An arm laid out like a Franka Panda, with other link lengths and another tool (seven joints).
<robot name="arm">
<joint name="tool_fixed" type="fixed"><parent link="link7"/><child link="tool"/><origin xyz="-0.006 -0.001 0.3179" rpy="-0.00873 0 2.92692"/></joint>
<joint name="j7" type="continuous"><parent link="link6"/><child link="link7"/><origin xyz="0.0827 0 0" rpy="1.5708 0 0"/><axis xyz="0 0 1"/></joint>
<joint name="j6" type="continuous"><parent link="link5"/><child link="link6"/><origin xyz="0 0 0" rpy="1.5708 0 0"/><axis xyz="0 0 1"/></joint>
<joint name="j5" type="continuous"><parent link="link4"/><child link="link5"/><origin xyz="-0.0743 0.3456 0" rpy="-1.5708 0 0"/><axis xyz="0 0 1"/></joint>
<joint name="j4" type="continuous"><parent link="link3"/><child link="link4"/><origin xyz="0.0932 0 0" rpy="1.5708 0 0"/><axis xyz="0 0 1"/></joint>
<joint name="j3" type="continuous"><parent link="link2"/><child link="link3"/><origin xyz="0 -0.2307 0" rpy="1.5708 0 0"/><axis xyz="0 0 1"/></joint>
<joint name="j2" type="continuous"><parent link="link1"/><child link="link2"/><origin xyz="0 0 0" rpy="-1.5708 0 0"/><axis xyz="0 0 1"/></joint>
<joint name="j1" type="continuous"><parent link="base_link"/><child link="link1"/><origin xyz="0 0 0.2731"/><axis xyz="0 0 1"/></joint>
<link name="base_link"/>
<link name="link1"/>
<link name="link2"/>
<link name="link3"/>
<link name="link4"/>
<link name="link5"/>
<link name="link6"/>
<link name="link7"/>
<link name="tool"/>
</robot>
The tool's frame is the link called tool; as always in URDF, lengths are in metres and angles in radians. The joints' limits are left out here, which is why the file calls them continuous.
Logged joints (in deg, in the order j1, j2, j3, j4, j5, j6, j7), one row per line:
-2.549 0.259 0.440 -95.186 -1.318 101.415 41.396
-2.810 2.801 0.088 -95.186 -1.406 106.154 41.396
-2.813 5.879 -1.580 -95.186 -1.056 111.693 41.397
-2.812 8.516 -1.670 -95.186 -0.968 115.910 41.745
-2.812 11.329 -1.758 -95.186 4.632 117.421 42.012
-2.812 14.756 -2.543 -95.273 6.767 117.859 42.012
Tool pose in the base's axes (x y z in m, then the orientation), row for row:
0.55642 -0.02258 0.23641 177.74 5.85 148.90
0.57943 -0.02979 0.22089 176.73 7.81 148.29
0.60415 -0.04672 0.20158 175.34 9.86 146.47
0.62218 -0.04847 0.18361 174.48 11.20 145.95
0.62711 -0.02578 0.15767 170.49 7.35 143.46
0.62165 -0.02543 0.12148 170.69 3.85 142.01
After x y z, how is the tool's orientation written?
As angles about the fixed x, y, z axes (roll, pitch, yaw), in degrees.
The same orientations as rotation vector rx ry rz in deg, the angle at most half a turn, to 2 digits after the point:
46.41 167.44 0.92
46.56 165.15 1.51
48.24 162.19 2.38
48.33 160.55 2.92
52.36 161.50 9.99
55.85 163.70 11.42

